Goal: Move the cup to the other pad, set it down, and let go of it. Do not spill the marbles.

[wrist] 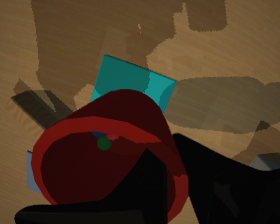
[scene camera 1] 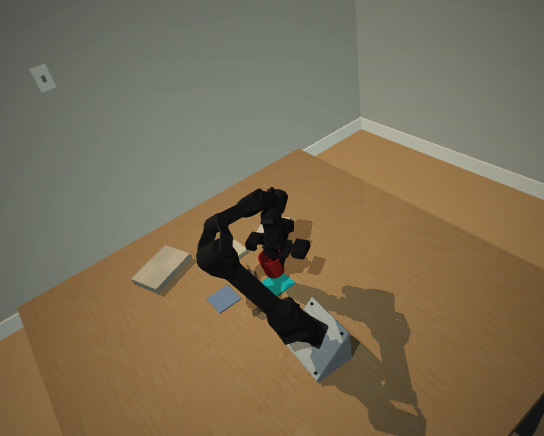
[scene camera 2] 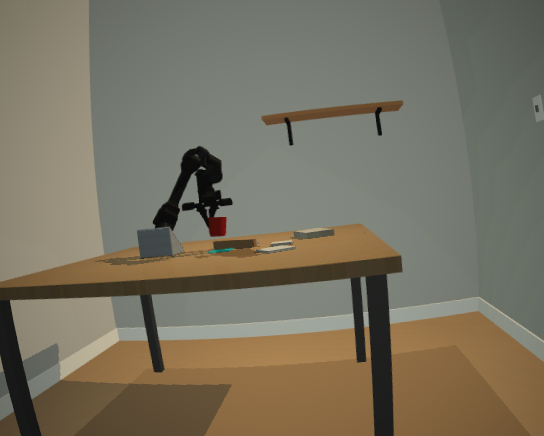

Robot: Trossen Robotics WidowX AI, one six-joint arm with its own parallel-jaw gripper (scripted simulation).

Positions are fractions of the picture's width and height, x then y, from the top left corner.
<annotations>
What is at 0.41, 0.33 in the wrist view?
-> A teal pad.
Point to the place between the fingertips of my gripper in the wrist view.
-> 0.60, 0.63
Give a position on a brown block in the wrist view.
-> At 0.11, 0.51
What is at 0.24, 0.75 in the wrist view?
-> A red cup.
</annotations>
